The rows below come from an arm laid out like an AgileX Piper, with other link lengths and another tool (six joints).
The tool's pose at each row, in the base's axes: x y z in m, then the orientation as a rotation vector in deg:
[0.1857, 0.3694, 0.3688, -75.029, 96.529, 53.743]
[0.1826, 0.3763, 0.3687, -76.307, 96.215, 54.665]
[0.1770, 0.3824, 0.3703, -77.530, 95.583, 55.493]
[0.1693, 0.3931, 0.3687, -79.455, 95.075, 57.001]
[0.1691, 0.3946, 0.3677, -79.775, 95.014, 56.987]
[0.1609, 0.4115, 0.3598, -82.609, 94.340, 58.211]
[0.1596, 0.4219, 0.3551, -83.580, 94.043, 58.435]
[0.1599, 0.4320, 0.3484, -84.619, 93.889, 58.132]
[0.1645, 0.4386, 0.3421, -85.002, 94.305, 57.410]
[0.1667, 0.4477, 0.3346, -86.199, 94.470, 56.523]
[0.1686, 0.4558, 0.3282, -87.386, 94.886, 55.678]
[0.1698, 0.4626, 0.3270, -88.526, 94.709, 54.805]
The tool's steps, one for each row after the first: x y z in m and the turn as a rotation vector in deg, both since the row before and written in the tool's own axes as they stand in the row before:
[-0.0021, 0.0044, 0.0058, -1.306, 0.333, -0.268]
[-0.0030, 0.0067, 0.0042, -1.218, 0.120, -0.475]
[-0.0018, 0.0090, 0.0096, -2.051, 0.481, -0.344]
[0.0003, 0.0003, 0.0018, -0.161, 0.154, -0.150]
[0.0012, 0.0092, 0.0181, -2.346, 0.999, -0.838]
[-0.0001, 0.0015, 0.0114, -0.674, 0.352, -0.400]
[0.0015, -0.0004, 0.0120, -0.356, 0.602, -0.536]
[0.0022, -0.0049, 0.0087, 0.279, 0.651, -0.133]
[0.0022, -0.0025, 0.0115, -0.054, 1.030, -0.603]
[0.0016, -0.0021, 0.0102, -0.088, 1.168, -0.414]
[-0.0024, -0.0010, 0.0065, -0.036, 0.798, -0.788]

